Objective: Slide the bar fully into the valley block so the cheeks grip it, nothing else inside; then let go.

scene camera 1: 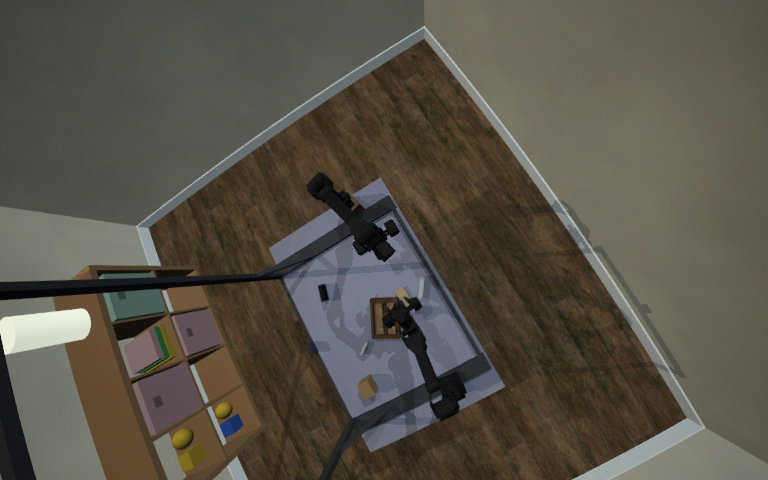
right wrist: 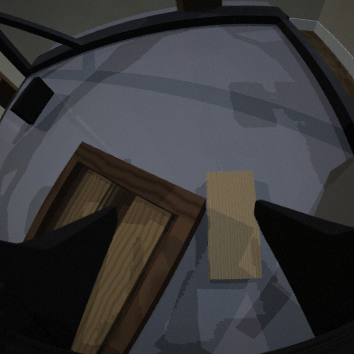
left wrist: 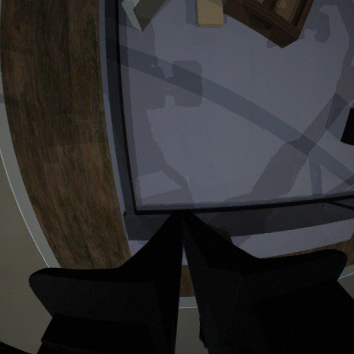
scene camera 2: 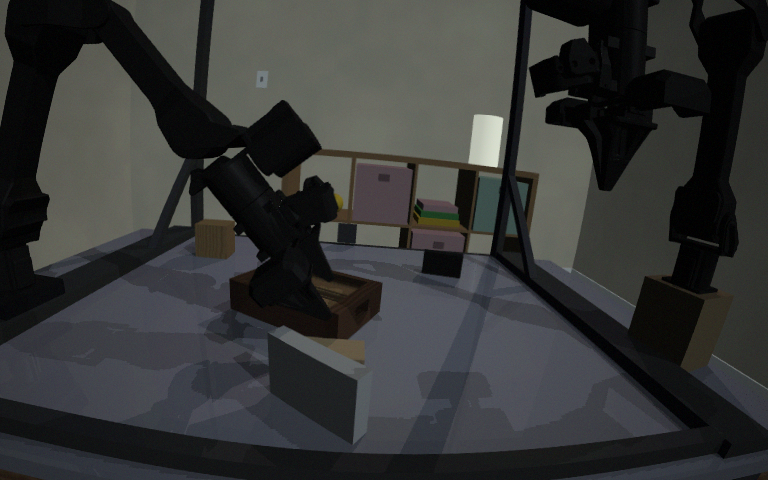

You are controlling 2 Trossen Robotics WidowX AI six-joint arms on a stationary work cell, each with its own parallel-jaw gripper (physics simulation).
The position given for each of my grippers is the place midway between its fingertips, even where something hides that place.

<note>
My left gripper point(scene camera 2: 604, 190) is shut, with nothing in its grasp. My right gripper point(scene camera 2: 330, 297) is open, holding nothing. Also in view: a tan wooden bar point(scene camera 2: 354, 349). A pale grey block point(scene camera 2: 332, 390), a black block point(scene camera 2: 440, 263) and a wooden cube point(scene camera 2: 213, 238) rest on the table. Further things: a valley block point(scene camera 2: 351, 313).
The tan wooden bar shows as well in the right wrist view point(right wrist: 234, 252). The black block shows as well in the right wrist view point(right wrist: 31, 101). My left gripper shows as well in the left wrist view point(left wrist: 181, 215). The right wrist view does not show the wooden cube: it is out of frame. The left wrist view misses the wooden cube: it is out of frame.
</note>
